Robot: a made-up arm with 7 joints. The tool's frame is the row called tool. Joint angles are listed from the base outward. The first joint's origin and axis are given. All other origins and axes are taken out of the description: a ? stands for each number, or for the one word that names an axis. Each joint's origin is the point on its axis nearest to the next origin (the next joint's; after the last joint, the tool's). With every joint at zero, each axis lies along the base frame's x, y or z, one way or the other. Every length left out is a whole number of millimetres.
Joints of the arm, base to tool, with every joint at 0 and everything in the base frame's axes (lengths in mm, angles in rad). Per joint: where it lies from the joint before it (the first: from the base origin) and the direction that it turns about. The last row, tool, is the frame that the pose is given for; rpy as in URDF.
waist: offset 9 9 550 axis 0 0 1
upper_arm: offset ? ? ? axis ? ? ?
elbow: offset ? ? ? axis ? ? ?
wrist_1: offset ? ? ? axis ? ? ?
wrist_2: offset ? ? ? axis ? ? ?
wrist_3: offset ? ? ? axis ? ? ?
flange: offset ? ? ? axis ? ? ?
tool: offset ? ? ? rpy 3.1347 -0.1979 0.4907
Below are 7 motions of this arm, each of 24 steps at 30 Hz.
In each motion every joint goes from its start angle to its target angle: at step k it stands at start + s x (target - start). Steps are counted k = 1, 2, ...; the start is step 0. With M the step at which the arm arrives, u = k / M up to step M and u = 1 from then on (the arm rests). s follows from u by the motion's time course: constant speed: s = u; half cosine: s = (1 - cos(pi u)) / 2; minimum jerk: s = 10 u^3 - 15 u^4 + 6 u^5.
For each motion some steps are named. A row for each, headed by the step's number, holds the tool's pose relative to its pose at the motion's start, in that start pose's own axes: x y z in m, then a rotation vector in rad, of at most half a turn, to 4 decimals.
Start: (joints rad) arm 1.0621 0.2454 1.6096 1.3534 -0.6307 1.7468 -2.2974
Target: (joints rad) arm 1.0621 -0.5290 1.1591 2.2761 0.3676 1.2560 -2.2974
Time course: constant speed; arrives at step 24
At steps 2, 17, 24:
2: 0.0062 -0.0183 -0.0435 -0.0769 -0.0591 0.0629
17: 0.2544 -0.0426 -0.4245 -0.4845 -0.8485 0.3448
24: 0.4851 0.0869 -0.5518 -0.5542 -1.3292 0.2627

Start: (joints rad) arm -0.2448 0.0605 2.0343 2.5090 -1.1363 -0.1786 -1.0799
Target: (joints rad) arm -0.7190 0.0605 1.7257 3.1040 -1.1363 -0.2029 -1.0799
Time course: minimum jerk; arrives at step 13
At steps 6, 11, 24:
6: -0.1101 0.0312 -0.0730 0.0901 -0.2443 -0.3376
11: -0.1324 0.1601 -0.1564 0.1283 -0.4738 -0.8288
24: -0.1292 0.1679 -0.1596 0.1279 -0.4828 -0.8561

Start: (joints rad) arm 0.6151 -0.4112 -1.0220 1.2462 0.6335 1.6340 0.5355
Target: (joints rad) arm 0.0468 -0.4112 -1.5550 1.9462 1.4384 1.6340 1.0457
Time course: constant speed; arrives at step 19
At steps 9, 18, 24:
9: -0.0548 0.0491 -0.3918 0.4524 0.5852 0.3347
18: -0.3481 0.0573 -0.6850 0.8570 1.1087 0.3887
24: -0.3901 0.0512 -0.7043 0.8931 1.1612 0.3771

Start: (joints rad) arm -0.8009 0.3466 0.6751 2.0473 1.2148 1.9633 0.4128
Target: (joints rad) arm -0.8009 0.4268 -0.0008 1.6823 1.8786 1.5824 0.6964
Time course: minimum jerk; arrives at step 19
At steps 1, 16, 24:
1: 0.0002 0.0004 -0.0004 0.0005 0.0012 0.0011
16: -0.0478 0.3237 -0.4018 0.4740 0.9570 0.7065
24: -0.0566 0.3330 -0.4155 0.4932 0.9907 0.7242

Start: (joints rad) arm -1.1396 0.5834 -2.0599 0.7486 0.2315 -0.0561 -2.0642
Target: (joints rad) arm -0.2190 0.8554 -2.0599 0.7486 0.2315 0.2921 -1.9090
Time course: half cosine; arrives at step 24
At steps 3, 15, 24:
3: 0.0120 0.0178 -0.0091 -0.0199 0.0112 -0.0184
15: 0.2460 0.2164 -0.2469 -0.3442 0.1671 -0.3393
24: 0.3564 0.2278 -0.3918 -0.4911 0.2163 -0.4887

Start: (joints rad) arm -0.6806 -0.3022 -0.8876 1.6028 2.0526 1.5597 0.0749
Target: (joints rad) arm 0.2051 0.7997 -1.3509 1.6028 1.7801 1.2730 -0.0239
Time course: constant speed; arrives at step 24
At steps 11, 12, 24:
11: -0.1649 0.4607 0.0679 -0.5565 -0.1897 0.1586
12: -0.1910 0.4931 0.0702 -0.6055 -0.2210 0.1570
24: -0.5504 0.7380 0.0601 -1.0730 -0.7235 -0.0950

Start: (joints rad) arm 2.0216 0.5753 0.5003 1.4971 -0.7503 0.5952 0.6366
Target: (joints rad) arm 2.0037 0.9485 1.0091 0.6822 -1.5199 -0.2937 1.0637
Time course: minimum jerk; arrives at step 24
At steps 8, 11, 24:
8: -0.0455 -0.1654 0.0447 0.1962 0.0764 -0.1112
11: -0.1073 -0.3338 0.0355 0.4561 0.1655 -0.1937
24: -0.3242 -0.6360 -0.2341 1.4131 0.3513 -0.2385

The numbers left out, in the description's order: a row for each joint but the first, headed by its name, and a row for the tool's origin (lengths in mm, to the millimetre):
upper_arm: xyz 16 26 0, axis 0 1 0
elbow: xyz 2 0 431, axis 0 0 1
wrist_1: xyz 61 29 0, axis 0 -1 0
wrist_2: xyz 135 0 -503, axis 0 0 -1
wrist_3: xyz -11 -18 0, axis 0 1 0
flange: xyz 132 0 -144, axis 0 0 -1
tool: xyz 15 -18 0

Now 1 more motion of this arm.
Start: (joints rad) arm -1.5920 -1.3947 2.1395 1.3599 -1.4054 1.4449 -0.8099
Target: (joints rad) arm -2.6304 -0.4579 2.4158 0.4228 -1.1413 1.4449 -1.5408
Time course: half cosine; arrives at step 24
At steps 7, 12, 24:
7: 0.1800 -0.0293 0.1387 0.1045 0.3337 -0.3385
12: 0.4438 -0.1603 0.2202 0.1584 0.8552 -0.8264
24: 0.6668 -0.4503 0.1035 -0.0646 1.6892 -1.4206

